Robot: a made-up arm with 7 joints.
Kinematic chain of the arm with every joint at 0, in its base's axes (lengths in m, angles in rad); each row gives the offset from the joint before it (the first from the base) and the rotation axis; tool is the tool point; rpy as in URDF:
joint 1: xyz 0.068 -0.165 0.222 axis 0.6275 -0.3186 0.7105
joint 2: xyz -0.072 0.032 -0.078 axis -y
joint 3: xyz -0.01 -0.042 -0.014 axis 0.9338 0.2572 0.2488
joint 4: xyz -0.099 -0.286 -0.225 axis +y
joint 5: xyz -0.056 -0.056 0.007 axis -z
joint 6: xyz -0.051 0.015 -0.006 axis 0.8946 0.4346 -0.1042
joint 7: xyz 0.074 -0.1 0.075 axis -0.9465 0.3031 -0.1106
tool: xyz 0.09 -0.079 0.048 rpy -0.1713 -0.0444 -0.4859
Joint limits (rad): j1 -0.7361..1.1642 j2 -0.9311..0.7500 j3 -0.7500..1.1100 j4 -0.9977..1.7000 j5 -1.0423..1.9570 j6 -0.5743..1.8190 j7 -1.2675..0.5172
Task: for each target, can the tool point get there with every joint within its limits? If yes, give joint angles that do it. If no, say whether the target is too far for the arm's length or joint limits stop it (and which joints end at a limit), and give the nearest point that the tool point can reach.
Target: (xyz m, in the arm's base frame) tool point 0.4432 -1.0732 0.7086
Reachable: no: too far | nearest point 0.1417 -0.7082 0.3489 | short by 0.595 m
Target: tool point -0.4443 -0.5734 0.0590
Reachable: yes | joints -0.5826 0.5296 0.0757 -0.1190 1.5276 0.0431 -0.0266
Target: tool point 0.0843 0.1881 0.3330
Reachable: no: joint limits stop it (at a limit: joint 1, joint 2, joint 3, joint 5, joint 6, joint 7) | nearest point 0.1634 0.2320 0.1649 | short by 0.191 m
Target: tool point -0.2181 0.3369 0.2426
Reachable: no: joint limits stop it (at a limit: joint 1, joint 2, joint 3, joint 6, joint 7) | nearest point -0.4664 0.2469 0.1766 | short by 0.272 m
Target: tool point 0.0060 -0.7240 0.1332
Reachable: yes | joints 0.1066 -0.1246 -0.5337 1.0760 -0.0549 -0.1280 -0.7599
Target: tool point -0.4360 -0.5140 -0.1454
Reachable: yes | joints -0.3793 -0.3397 0.7897 1.1835 0.6445 0.5370 0.0267
